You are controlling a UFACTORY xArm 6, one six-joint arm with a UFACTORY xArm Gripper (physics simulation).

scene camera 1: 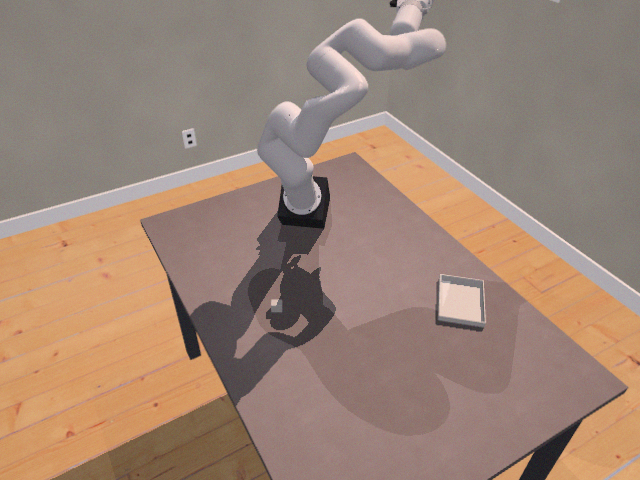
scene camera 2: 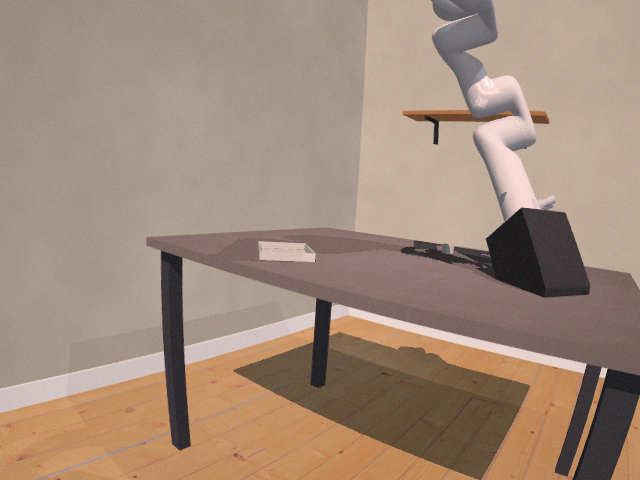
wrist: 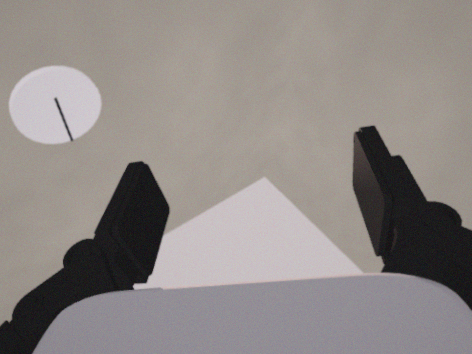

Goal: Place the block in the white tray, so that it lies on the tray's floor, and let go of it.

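Where they show: gripper, fingertip midpoint: (wrist: 251, 171); arm's base, origin of the base link: (scene camera 1: 302, 196) (scene camera 2: 525, 225).
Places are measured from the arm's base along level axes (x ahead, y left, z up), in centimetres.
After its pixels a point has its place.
The block (scene camera 1: 276, 305) {z -10.1, x 30.1, y -25.2 cm} (scene camera 2: 447, 249) {z -11.5, x 28.7, y -23.1 cm} is a small light grey-green cube. It sits on the table in the arm's shadow, in front of the robot base, well apart from the tray. The white tray (scene camera 1: 459, 324) {z -12.4, x 59.8, y 18.4 cm} (scene camera 2: 286, 255) {z -11.7, x 47.5, y 30.2 cm} is a shallow square box with low walls, lying on the table; its floor shows bare in scene camera 1. My gripper (wrist: 251, 171) {z 54.4, x -13.0, y 50.1 cm} is open in the wrist view, with its black fingers wide apart and no object between them. The arm is raised high above the table, and the fingers do not show clearly in the scene views.
The brown table (scene camera 1: 361, 248) {z -13.0, x 19.4, y 11.6 cm} (scene camera 2: 392, 284) {z -13.0, x 19.3, y 30.3 cm} carries the black robot base (scene camera 1: 305, 217) {z -4.0, x 5.7, y -2.0 cm} (scene camera 2: 537, 253) {z -4.8, x -5.5, y 13.2 cm}. A wooden shelf (scene camera 2: 413, 115) is on the wall behind the arm. The wrist view faces a grey wall with a round white clock (wrist: 40, 110) and a white surface (wrist: 260, 235) below.
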